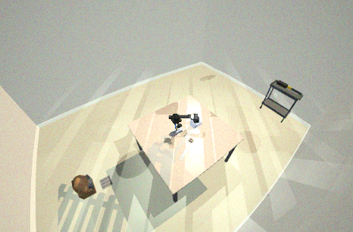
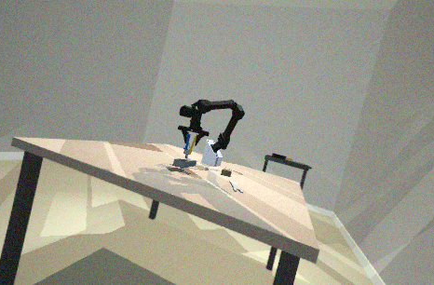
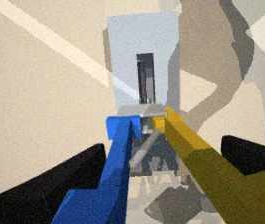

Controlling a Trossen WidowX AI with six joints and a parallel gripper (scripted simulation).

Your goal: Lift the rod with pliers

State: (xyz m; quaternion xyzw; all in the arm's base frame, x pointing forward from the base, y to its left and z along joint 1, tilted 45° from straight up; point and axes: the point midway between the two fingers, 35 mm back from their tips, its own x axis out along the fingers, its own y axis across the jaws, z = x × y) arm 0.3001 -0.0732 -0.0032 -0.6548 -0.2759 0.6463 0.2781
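My gripper tip is 10 mm to the left of the grey link bar. Round my gripper tip: rod (10 mm to the right, 120 mm below); then channel block (110 mm below); then yellow handle (20 mm to the left).
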